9 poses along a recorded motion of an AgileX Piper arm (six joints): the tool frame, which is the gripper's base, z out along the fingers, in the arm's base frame.
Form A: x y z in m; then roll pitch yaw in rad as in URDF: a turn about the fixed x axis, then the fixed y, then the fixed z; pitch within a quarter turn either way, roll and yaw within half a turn.
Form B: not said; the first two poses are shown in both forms.
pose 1, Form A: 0.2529 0.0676 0.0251 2.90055 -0.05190 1.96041
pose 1, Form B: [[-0.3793 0.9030 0.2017 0.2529], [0.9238 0.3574 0.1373 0.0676], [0.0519 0.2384 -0.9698 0.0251], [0 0 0 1]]
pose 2, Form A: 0.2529 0.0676 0.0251 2.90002 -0.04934 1.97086
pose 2, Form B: [[-0.3890 0.8989 0.2017 0.2529], [0.9199 0.3673 0.1373 0.0676], [0.0493 0.2389 -0.9698 0.0251], [0 0 0 1]]
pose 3, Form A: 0.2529 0.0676 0.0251 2.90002 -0.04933 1.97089
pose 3, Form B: [[-0.3890 0.8989 0.2017 0.2529], [0.9199 0.3673 0.1373 0.0676], [0.0493 0.2389 -0.9698 0.0251], [0 0 0 1]]
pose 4, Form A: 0.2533 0.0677 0.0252 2.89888 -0.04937 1.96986
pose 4, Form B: [[-0.3881 0.8990 0.2028 0.2533], [0.9203 0.3662 0.1375 0.0677], [0.0493 0.2400 -0.9695 0.0252], [0 0 0 1]]
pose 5, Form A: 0.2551 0.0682 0.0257 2.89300 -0.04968 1.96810
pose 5, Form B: [[-0.3865 0.8985 0.2083 0.2551], [0.9210 0.3638 0.1396 0.0682], [0.0497 0.2457 -0.9681 0.0257], [0 0 0 1]]
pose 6, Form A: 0.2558 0.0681 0.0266 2.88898 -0.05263 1.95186
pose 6, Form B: [[-0.3714 0.9037 0.2131 0.2558], [0.9270 0.3479 0.1402 0.0681], [0.0526 0.2496 -0.9669 0.0266], [0 0 0 1]]
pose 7, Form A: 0.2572 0.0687 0.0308 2.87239 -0.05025 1.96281
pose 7, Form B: [[-0.3816 0.8960 0.2273 0.2572], [0.9230 0.3559 0.1464 0.0687], [0.0502 0.2656 -0.9628 0.0308], [0 0 0 1]]
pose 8, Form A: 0.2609 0.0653 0.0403 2.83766 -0.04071 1.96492
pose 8, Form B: [[-0.3837 0.8857 0.2614 0.2609], [0.9226 0.3552 0.1508 0.0653], [0.0407 0.2990 -0.9534 0.0403], [0 0 0 1]]
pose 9, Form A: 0.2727 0.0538 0.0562 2.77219 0.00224 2.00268
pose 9, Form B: [[-0.4186 0.8466 0.3288 0.2727], [0.9082 0.3911 0.1492 0.0538], [-0.0022 0.3611 -0.9325 0.0562], [0 0 0 1]]
